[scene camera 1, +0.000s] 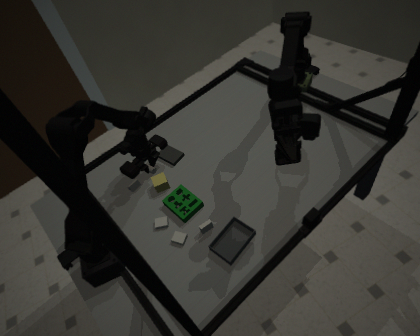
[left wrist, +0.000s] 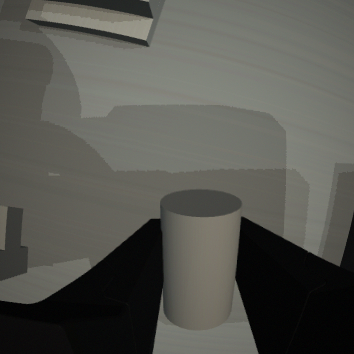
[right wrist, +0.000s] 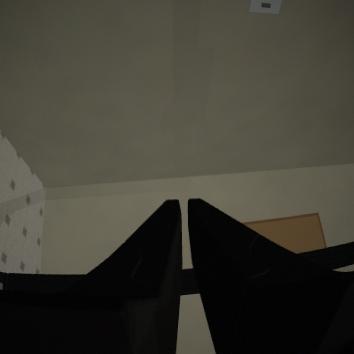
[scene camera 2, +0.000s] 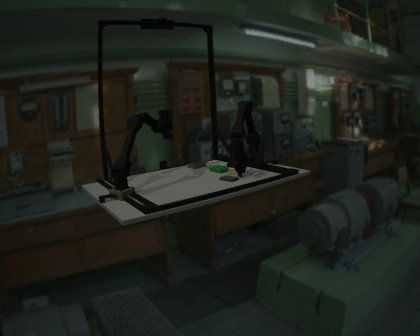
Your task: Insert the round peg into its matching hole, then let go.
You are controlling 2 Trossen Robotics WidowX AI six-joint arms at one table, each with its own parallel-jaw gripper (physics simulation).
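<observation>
The round peg (left wrist: 199, 265) (scene camera 1: 153, 170) is a pale grey cylinder standing upright. My left gripper (left wrist: 196, 229) (scene camera 2: 240, 173) is shut on its sides; whether its base touches the table is hidden. The green board (scene camera 1: 193, 212) (scene camera 2: 218, 169) with several shaped holes, one of them round, lies flat on the table, below and to the right of the left gripper in scene camera 1, with a yellow block between them. My right gripper (right wrist: 182, 211) (scene camera 1: 288, 159) is shut and empty, raised far from the board; the wall shows behind its fingertips.
The yellow block (scene camera 1: 160, 182) (scene camera 2: 232, 171) stands close beside the peg. White pieces (scene camera 1: 161, 222) (scene camera 1: 179, 238) (scene camera 1: 206, 226) lie around the board, another (scene camera 1: 134, 185) left of the peg. A dark open tray (scene camera 1: 220, 254) and a dark flat piece (scene camera 1: 171, 154) lie on the table.
</observation>
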